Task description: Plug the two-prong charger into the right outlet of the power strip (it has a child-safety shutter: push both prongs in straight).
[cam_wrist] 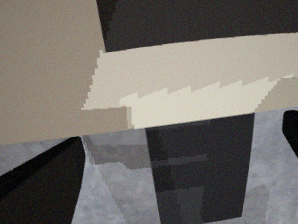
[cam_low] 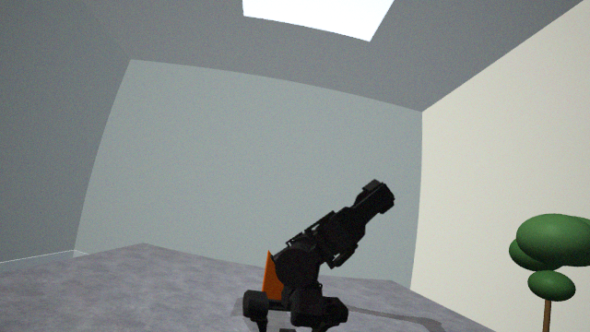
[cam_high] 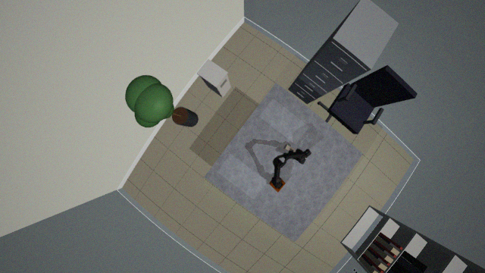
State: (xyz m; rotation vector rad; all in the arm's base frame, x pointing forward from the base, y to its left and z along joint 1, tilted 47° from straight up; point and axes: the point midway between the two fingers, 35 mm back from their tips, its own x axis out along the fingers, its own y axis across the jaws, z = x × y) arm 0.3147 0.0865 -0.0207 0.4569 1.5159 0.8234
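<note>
The dark two-prong charger is 2 cm ahead of my gripper tip and 1 cm above it.
</note>
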